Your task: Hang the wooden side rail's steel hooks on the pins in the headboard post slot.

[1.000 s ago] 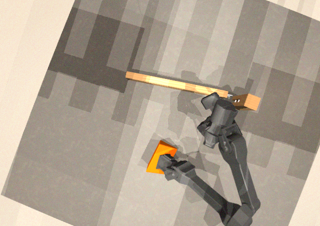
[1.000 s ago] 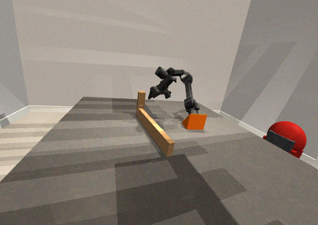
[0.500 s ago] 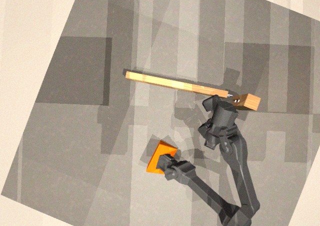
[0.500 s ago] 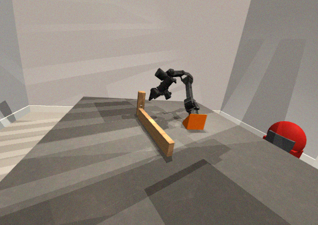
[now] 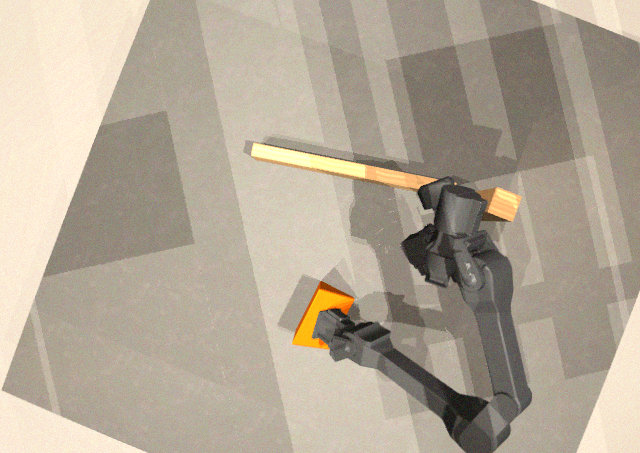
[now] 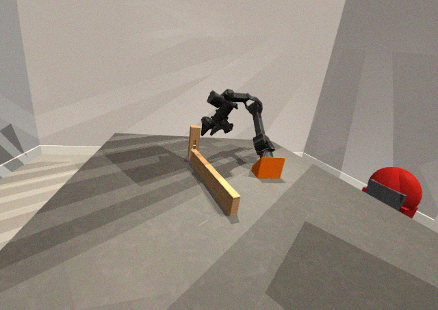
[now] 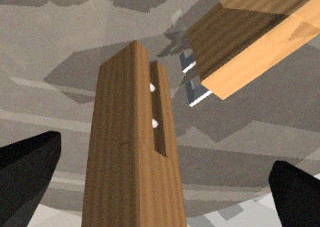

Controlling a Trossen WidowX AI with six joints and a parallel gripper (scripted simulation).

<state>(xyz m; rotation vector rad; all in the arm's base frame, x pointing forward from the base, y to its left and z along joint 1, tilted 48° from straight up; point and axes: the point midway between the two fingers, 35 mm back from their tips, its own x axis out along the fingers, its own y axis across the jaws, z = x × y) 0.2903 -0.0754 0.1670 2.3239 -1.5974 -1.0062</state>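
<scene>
The wooden headboard post is 7 cm to the right of my gripper tip, 6 cm below it and 4 cm ahead of it.
</scene>
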